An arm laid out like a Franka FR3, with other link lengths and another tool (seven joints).
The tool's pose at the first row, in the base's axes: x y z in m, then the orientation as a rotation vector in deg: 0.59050, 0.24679, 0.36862, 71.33, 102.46, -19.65
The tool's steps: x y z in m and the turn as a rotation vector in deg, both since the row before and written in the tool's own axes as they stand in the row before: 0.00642, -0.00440, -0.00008, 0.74, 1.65, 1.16; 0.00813, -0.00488, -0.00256, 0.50, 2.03, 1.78; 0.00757, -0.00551, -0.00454, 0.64, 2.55, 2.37; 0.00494, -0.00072, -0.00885, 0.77, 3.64, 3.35; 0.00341, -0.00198, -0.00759, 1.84, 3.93, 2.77; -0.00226, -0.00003, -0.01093, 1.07, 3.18, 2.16; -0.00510, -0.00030, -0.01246, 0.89, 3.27, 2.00; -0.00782, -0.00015, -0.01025, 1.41, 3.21, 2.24; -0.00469, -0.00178, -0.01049, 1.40, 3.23, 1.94; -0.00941, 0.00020, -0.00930, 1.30, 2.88, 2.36; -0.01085, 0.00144, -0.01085, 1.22, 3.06, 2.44; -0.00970, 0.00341, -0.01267, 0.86, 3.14, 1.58; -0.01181, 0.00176, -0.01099, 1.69, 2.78, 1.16
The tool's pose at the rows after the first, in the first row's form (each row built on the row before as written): 0.58615, 0.24872, 0.36246, 73.46, 103.09, -18.74; 0.57999, 0.25339, 0.35640, 76.10, 103.56, -17.01; 0.57242, 0.25903, 0.35201, 79.54, 104.00, -14.74; 0.56728, 0.26756, 0.35404, 84.30, 104.51, -11.30; 0.56190, 0.27375, 0.35645, 89.39, 105.72, -8.85; 0.55722, 0.27747, 0.36588, 93.16, 106.60, -6.44; 0.55187, 0.27888, 0.37816, 96.69, 107.56, -3.79; 0.54769, 0.27624, 0.39007, 100.78, 108.32, -1.52; 0.54206, 0.27563, 0.40022, 104.59, 109.27, 0.73; 0.53877, 0.26984, 0.41165, 108.63, 109.48, 2.96; 0.53605, 0.26256, 0.42496, 112.76, 109.60, 5.52; 0.53464, 0.25605, 0.43986, 115.84, 110.36, 8.33; 0.53207, 0.24632, 0.45259, 118.92, 111.63, 9.94
